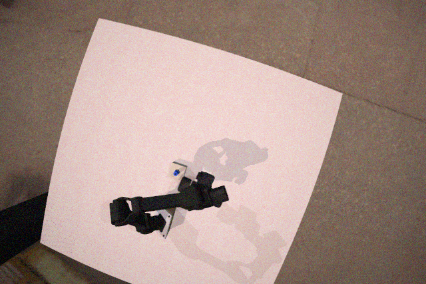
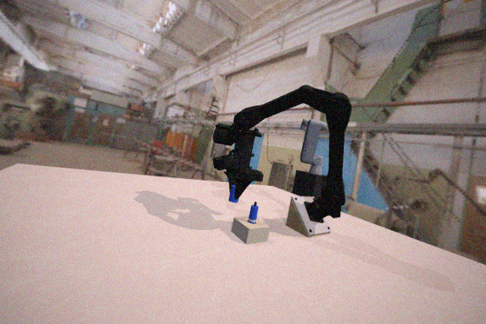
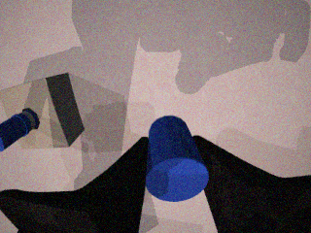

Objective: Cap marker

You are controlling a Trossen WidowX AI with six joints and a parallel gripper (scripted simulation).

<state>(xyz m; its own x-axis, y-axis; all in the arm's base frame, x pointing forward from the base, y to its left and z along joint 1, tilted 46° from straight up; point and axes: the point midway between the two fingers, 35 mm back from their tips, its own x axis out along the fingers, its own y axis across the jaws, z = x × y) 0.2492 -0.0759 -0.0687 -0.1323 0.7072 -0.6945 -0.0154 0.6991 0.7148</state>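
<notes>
The grey holder block lies 13 cm to the left of my gripper tip, 4 cm below it and 1 cm ahead of it. Also, from my gripper tip: blue cap (1 cm above).
</notes>
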